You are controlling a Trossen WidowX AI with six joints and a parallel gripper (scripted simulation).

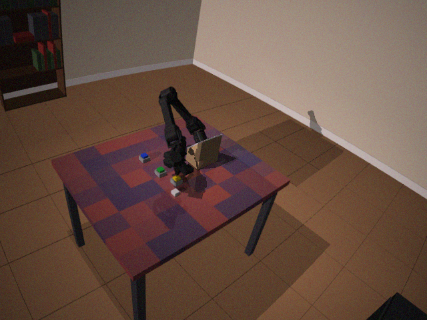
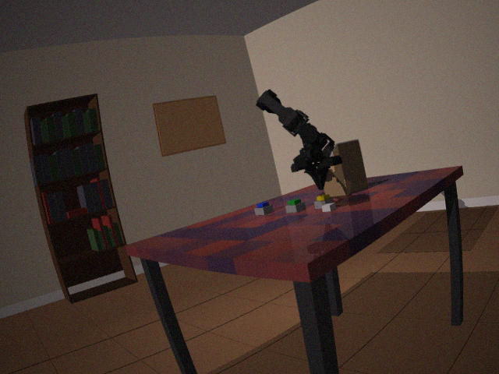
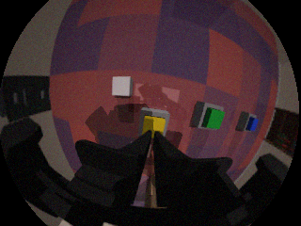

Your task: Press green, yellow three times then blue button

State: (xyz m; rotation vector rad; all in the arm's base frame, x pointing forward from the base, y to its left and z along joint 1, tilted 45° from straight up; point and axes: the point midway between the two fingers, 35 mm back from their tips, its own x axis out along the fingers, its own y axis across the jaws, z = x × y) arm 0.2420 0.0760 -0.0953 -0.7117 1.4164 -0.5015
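My gripper tip is now 30 mm above the yellow button. Round my gripper tip: blue button 260 mm to the right, 60 mm ahead, 30 mm below; green button 100 mm to the right, 40 mm ahead, 30 mm below; small white block 70 mm to the left, 50 mm below, 50 mm ahead.
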